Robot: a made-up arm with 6 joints.
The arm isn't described. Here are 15 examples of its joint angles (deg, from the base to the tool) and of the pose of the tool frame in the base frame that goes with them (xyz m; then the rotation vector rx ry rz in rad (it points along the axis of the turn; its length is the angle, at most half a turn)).
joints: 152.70 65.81 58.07 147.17 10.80 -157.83
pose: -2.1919 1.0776 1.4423 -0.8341 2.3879 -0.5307
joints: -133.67 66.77 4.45 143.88 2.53 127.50
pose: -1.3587 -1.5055 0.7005 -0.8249 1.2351 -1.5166
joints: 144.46 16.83 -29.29 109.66 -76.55 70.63
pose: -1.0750 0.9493 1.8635 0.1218 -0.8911 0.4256
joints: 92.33 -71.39 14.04 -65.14 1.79 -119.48
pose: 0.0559 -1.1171 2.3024 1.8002 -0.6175 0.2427
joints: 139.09 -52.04 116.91 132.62 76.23 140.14
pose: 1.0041 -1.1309 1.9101 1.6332 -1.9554 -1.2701
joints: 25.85 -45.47 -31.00 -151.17 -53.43 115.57
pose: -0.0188 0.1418 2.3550 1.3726 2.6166 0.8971
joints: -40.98 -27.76 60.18 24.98 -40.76 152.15
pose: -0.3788 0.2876 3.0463 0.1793 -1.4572 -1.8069
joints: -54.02 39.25 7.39 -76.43 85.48 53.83
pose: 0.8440 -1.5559 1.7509 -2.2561 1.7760 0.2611
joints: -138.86 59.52 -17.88 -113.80 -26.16 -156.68
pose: -1.3306 -1.2039 0.7702 -1.7077 0.0981 1.5063
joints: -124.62 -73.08 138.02 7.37 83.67 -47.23
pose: 0.8325 1.2607 0.6272 -1.2467 0.8968 -0.6734
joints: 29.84 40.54 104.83 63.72 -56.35 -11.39
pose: 1.2570 0.5808 2.7623 2.7125 0.6457 -0.4823
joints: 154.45 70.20 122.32 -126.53 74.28 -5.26
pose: -1.7911 1.0273 1.9525 0.1499 -0.7271 0.9045
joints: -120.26 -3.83 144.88 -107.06 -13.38 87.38
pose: 0.3317 0.6009 2.6946 0.8072 -0.3576 -0.2292
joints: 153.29 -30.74 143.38 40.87 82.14 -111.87
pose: 0.9945 -0.6527 1.8525 0.6936 0.4164 -2.9070
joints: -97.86 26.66 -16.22 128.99 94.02 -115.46
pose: -0.0020 -1.3740 1.7024 -1.3764 -1.2101 0.3898
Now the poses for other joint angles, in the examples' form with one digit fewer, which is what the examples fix.
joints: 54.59 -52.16 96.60 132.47 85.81 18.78
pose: -1.050 -1.027 2.109 0.898 -1.571 0.588
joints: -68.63 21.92 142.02 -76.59 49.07 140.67
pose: -0.127 -0.246 2.804 1.459 -1.900 0.871
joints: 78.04 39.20 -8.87 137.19 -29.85 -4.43
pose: 0.377 1.898 1.498 0.146 0.267 -0.191
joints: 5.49 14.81 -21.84 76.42 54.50 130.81
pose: 1.339 0.383 1.981 0.014 -0.371 0.084
